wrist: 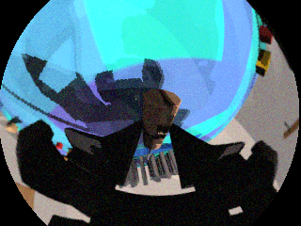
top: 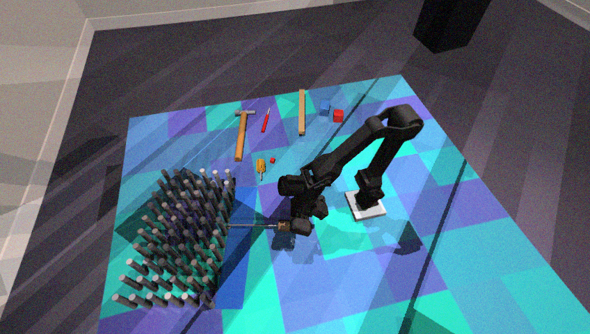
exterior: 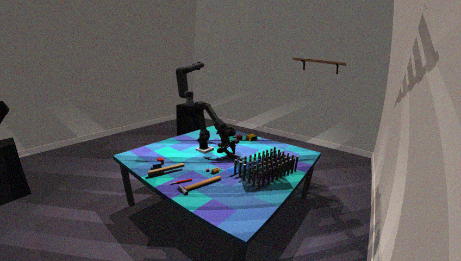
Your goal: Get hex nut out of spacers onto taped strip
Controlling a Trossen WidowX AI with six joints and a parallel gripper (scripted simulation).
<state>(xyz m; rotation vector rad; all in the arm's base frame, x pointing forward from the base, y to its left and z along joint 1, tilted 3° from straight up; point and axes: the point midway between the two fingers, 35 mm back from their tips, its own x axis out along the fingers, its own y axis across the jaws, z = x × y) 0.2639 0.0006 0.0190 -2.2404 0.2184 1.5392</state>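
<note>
My gripper tip is now 100 mm short of the hook tool and 40 mm to the left of it. Round my gripper tip: yellow screwdriver (30 mm ahead, 270 mm to the right); then bent wire (230 mm behind, 460 mm to the left, 20 mm below); then blue taped strip (180 mm ahead, 20 mm to the right, 20 mm below).
</note>
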